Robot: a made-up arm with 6 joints. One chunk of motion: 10 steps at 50 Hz.
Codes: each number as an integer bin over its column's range. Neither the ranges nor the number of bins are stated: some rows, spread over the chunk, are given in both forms.
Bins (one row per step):
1: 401 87 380 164 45 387
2: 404 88 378 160 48 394
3: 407 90 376 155 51 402
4: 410 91 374 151 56 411
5: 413 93 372 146 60 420
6: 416 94 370 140 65 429
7: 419 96 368 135 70 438
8: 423 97 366 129 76 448
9: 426 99 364 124 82 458
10: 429 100 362 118 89 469
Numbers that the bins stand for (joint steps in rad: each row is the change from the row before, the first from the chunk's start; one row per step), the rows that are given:
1: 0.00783 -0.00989 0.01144 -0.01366 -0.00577 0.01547
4: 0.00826 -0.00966 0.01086 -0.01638 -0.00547 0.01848
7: 0.00868 -0.00936 0.01029 -0.01973 -0.00508 0.02186
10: 0.00915 -0.00913 0.00971 -0.02329 -0.00456 0.02574
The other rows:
2: 0.00797 -0.00983 0.01125 -0.01450 -0.00568 0.01635
3: 0.00812 -0.00972 0.01105 -0.01554 -0.00560 0.01735
5: 0.00840 -0.00954 0.01067 -0.01743 -0.00536 0.01960
6: 0.00854 -0.00948 0.01048 -0.01868 -0.00522 0.02073
8: 0.00887 -0.00931 0.01010 -0.02099 -0.00492 0.02311
9: 0.00901 -0.00919 0.00990 -0.02204 -0.00475 0.02436

